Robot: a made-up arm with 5 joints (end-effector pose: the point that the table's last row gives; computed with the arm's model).
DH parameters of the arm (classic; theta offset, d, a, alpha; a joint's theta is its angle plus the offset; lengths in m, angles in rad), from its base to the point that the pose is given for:
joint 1: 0 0.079 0.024 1.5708
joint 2: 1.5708 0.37 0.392 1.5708
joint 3: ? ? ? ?
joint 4: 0 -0.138 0.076 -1.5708
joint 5: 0 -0.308 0.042 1.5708
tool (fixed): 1.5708 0.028 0 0
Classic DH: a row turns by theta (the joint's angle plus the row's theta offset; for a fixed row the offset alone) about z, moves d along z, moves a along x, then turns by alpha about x.
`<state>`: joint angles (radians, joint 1 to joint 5).
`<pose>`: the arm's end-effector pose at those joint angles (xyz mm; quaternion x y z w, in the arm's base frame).
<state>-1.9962 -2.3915 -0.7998 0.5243 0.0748</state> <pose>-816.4 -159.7 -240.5 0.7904 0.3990 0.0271 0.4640</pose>
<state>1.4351 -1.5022 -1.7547 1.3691 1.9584</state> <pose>592.3 762.4 22.9 -0.6857 0.6882 -0.0405 0.2335</pose>
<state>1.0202 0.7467 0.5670 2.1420 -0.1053</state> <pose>547.3 -132.9 436.3 -0.0401 0.4815 -0.8687 0.1093</pose>
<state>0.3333 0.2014 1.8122 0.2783 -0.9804</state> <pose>-110.9 -283.1 232.4 0.4278 -0.1582 0.2105 0.8646</pose>
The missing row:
joint 3: 1.5708 0.089 0.067 1.5708
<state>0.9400 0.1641 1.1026 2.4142 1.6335</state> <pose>465.3 134.6 275.3 -0.1357 -0.3364 -0.8683 0.3384</pose>
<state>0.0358 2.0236 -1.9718 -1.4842 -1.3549</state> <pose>-148.5 -551.1 -9.0 -0.1576 0.0482 0.9673 0.1928</pose>
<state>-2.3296 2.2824 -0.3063 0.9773 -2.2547</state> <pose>-376.6 662.7 -212.5 0.5935 -0.3894 0.0327 0.7036</pose>
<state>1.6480 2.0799 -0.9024 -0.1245 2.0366</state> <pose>598.2 -135.8 -295.5 -0.7438 0.3113 -0.5855 0.0837</pose>
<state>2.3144 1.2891 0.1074 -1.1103 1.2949</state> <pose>310.7 -50.5 1.1 0.8547 0.3901 0.3051 0.1556</pose>
